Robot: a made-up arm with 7 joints.
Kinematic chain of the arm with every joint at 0, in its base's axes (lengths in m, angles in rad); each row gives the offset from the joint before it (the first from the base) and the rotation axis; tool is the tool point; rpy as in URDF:
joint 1: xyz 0 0 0.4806 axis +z
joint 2: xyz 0 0 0 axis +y
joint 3: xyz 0 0 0.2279 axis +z
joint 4: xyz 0.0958 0 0 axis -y
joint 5: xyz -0.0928 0 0.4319 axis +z
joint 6: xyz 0 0 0 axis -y
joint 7: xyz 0.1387 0 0 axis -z
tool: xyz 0 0 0 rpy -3.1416 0 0
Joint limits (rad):
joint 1: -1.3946..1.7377
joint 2: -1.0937..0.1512
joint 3: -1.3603..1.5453
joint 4: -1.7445..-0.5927
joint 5: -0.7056..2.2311
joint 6: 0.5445..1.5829
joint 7: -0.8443..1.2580
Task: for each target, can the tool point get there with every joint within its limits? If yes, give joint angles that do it. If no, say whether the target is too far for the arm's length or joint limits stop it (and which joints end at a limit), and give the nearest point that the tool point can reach.
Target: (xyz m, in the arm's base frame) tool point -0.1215 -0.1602 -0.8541
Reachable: no: too far | nearest point -0.5595 -0.2865 0.4831 | short by 1.413 m
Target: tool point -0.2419 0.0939 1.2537
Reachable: yes | joints -0.3393 -0.8968 -0.0736 -0.8137 1.6409 1.2738 -0.1297
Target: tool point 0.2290 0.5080 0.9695
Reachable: yes | joints -0.5071 -0.6161 1.0749 -1.2543 0.6617 0.9568 1.0527
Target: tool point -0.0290 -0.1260 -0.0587
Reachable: no: joint limits stop it (at a limit: joint 1, joint 2, joint 4, joint 6) | nearest point -0.0410 -0.5966 0.5089 | short by 0.737 m
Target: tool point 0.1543 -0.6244 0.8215
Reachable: yes | joints -0.4051 -0.0702 -0.9118 -1.5186 0.2788 1.2879 0.9573
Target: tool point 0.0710 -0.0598 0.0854
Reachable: no: joint limits stop it (at a limit: joint 2, joint 4, joint 6) | nearest point 0.4575 -0.3853 0.5062 | short by 0.658 m
